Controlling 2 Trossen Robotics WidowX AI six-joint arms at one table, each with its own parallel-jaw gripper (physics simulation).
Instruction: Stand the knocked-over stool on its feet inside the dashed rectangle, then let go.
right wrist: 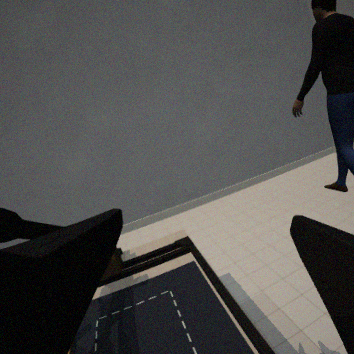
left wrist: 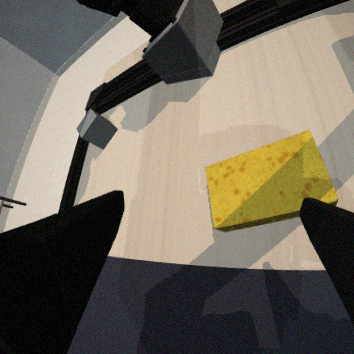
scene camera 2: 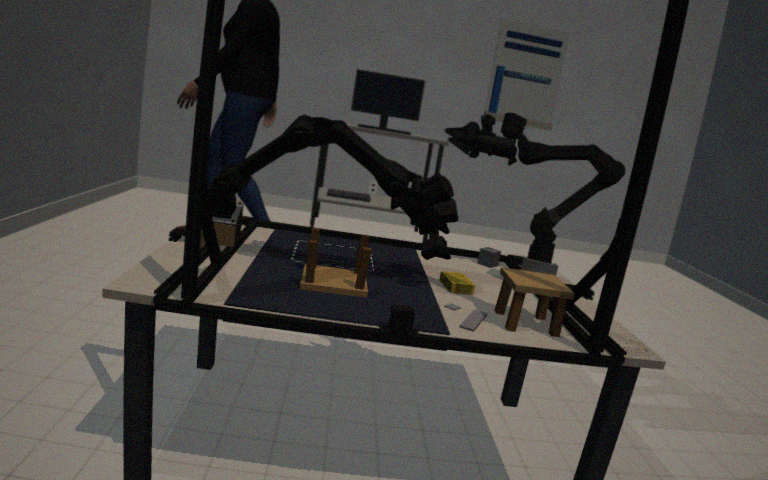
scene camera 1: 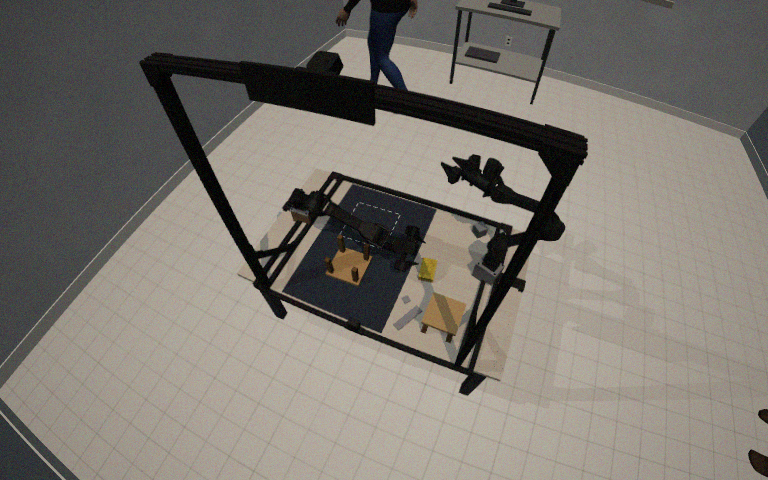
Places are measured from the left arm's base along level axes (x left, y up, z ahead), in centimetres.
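Pixels of known places: left gripper, fingertip midpoint: (left wrist: 214, 202) (scene camera 2: 448, 245) (scene camera 1: 421, 253); right gripper, fingertip midpoint: (right wrist: 206, 220) (scene camera 2: 446, 134) (scene camera 1: 446, 160); left arm's base at its link origin: (scene camera 2: 221, 210); right arm's base at its link origin: (left wrist: 168, 17) (scene camera 2: 539, 262) (scene camera 1: 490, 264).
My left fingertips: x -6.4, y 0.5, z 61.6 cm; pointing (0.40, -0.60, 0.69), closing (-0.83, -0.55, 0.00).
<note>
Ahead of a thing's pixels: the offset from my left fingertips to its middle. "spot": to the spot under its first point. Level surfaces: height alone.
The knocked-over wooden stool {dx -11.5, dy -5.0, dz -28.9 cm} (scene camera 1: 348, 267) (scene camera 2: 334, 281) lies upside down on the dark mat {dy -10.7 cm} (scene camera 1: 317, 288) (scene camera 2: 271, 294), seat down and legs up. It is in front of the dashed rectangle {spot: dx +24.1, dy -10.5, dz -40.8 cm} (scene camera 1: 358, 203) (scene camera 2: 298, 241) (right wrist: 170, 291), which the left arm partly covers in scene camera 1. My left gripper (scene camera 1: 420, 252) (scene camera 2: 438, 251) (left wrist: 214, 202) is open and empty, above the mat's right edge, beside the yellow sponge and to the right of the stool. My right gripper (scene camera 1: 448, 161) (scene camera 2: 449, 136) (right wrist: 206, 220) is open and empty, raised high at the back right. The stool does not show in the left wrist view.
A yellow sponge {dx -0.7, dy -9.7, dz +3.9 cm} (scene camera 1: 427, 269) (scene camera 2: 457, 282) (left wrist: 260, 187) lies right of the mat. A second stool {dx -22.5, dy -5.5, dz +16.8 cm} (scene camera 1: 444, 313) (scene camera 2: 535, 280) stands upright at the front right. A grey block {dx +28.9, dy -8.5, dz +20.6 cm} (scene camera 1: 479, 228) (scene camera 2: 488, 256) (left wrist: 97, 129) is at the back right. A flat grey bar {dx -24.8, dy -10.8, dz +3.5 cm} (scene camera 2: 473, 320) lies left of the second stool.
</note>
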